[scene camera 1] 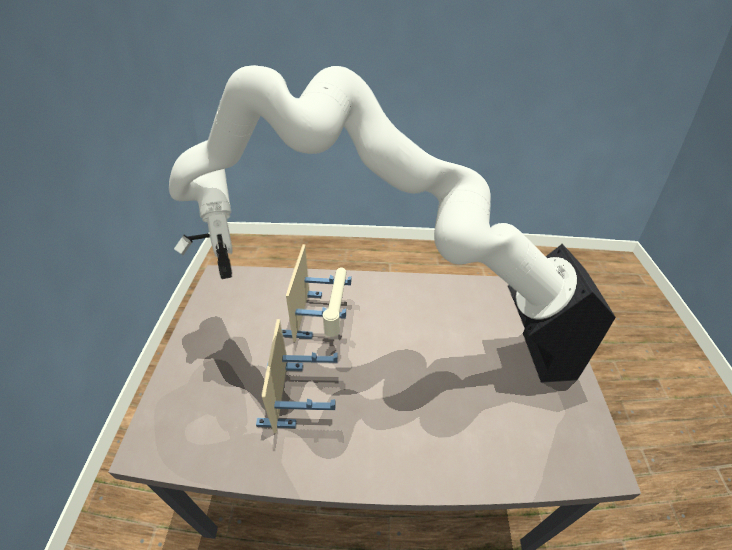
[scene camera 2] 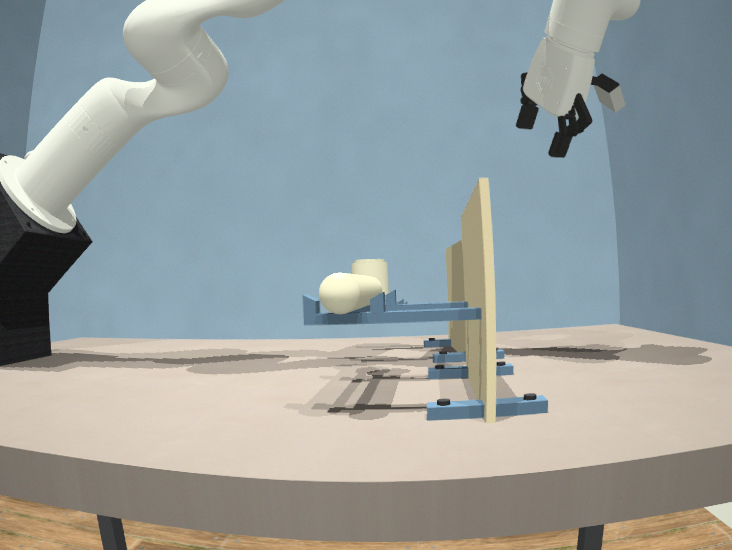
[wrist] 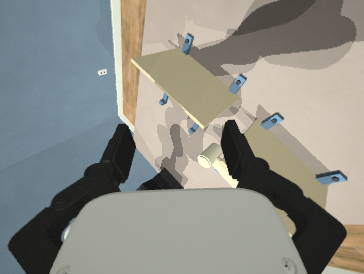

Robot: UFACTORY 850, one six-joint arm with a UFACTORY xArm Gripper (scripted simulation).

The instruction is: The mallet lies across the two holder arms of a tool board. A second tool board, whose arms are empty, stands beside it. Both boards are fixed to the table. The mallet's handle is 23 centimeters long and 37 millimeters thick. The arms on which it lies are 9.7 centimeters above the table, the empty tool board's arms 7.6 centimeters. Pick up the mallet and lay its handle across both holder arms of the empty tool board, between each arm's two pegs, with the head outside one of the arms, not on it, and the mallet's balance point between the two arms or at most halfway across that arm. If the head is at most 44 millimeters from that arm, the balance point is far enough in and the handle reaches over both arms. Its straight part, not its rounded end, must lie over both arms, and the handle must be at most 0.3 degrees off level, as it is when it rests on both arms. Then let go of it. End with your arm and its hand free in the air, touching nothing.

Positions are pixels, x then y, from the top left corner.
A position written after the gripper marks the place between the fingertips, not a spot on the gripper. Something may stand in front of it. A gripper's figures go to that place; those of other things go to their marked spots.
Labels:
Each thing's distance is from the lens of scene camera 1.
gripper (scene camera 1: 226, 276): 1.08 m
mallet (scene camera 1: 331, 321): 1.17 m
tool board (scene camera 1: 298, 291): 1.31 m
tool board (scene camera 1: 277, 366): 1.12 m

